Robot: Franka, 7 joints.
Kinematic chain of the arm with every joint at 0, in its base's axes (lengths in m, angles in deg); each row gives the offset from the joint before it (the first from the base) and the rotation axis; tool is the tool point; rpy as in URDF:
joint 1: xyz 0 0 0.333 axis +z
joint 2: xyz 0 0 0 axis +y
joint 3: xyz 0 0 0.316 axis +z
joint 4: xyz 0.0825 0 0 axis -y
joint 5: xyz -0.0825 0 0.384 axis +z
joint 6: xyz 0 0 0 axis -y
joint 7: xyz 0.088 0 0 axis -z
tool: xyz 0 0 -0.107 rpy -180 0 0
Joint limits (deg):
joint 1: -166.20..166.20
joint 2: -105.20..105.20
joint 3: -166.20..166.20
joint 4: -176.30..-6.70
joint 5: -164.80..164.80
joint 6: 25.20..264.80
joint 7: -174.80..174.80
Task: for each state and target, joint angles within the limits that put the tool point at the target. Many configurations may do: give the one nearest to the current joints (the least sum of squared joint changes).
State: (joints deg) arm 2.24 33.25 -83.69 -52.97 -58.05 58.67 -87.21
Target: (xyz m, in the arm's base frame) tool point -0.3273 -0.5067 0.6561
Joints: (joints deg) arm 7.73 -22.62 -105.44 -74.77 -58.84 75.58 -87.21
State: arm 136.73 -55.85 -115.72 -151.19 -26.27 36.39 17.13
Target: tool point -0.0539 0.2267 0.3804
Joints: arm 166.20 -54.62 -66.22 -150.70 3.41 57.01 17.13
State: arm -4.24 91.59 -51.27 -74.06 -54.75 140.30 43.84
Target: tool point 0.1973 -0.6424 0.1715
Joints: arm -14.04 83.93 -69.46 -96.33 -54.22 131.80 43.84
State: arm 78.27 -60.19 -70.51 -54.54 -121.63 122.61 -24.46
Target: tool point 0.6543 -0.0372 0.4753
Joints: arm 108.47 -64.94 -84.56 -104.77 -118.02 125.55 -24.46
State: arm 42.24 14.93 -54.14 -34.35 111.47 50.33 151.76
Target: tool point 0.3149 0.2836 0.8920
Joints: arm 48.05 20.59 -51.20 -31.67 107.25 33.19 151.76
